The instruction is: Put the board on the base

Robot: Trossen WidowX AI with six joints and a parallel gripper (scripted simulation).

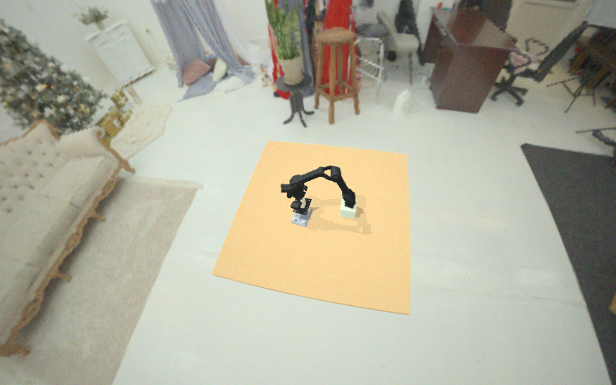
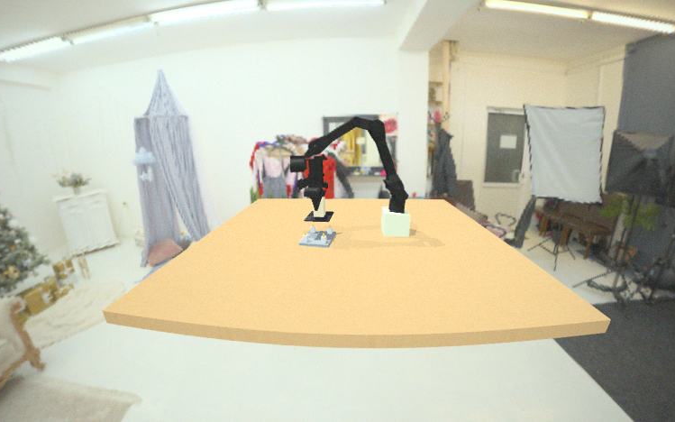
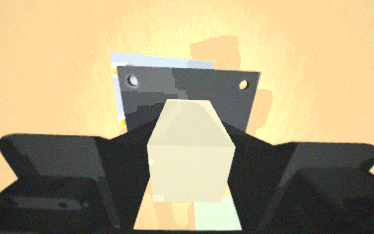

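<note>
The grey base is 1 cm behind my gripper tip, 4 cm to the left of it and 11 cm below it. Round my gripper tip: black board 1 cm behind, 1 cm below.
</note>
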